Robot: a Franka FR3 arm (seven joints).
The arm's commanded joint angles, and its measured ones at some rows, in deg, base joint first. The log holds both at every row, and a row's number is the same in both.
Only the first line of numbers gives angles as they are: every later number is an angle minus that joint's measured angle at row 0.
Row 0, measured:
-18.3, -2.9, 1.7, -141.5, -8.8, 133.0, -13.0
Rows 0 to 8, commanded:
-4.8, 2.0, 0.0, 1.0, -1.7, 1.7, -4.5
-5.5, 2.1, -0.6, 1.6, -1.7, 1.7, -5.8
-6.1, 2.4, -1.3, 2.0, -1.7, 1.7, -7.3
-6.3, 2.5, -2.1, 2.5, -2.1, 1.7, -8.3
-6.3, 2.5, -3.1, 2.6, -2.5, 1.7, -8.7
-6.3, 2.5, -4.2, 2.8, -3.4, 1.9, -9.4
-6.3, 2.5, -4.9, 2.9, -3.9, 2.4, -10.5
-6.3, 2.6, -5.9, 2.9, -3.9, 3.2, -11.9
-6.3, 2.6, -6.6, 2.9, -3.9, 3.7, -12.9
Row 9, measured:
-5.5, 1.2, -5.1, 2.2, -2.8, 1.6, -9.5
